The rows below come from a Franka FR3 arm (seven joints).
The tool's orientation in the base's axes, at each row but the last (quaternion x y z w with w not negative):
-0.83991 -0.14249 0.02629 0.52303
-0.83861 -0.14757 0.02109 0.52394
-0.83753 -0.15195 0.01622 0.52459
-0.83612 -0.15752 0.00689 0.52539
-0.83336 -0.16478 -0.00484 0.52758
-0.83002 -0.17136 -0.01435 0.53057
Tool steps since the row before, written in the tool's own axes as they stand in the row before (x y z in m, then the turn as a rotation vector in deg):
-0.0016 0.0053 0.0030 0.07 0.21 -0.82
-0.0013 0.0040 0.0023 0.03 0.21 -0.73
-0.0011 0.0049 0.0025 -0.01 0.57 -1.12
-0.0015 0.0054 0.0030 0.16 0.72 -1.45
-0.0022 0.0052 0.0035 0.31 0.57 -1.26
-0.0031 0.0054 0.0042 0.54 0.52 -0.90
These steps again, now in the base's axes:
-0.0010 0.0000 -0.0062 0.27 -0.78 0.19
-0.0008 0.0000 -0.0047 0.21 -0.71 0.15
-0.0004 -0.0001 -0.0056 0.33 -1.21 0.00
-0.0006 0.0001 -0.0063 0.59 -1.51 0.04
-0.0012 0.0005 -0.0065 0.66 -1.25 0.11
-0.0020 0.0008 -0.0072 0.81 -0.85 0.05

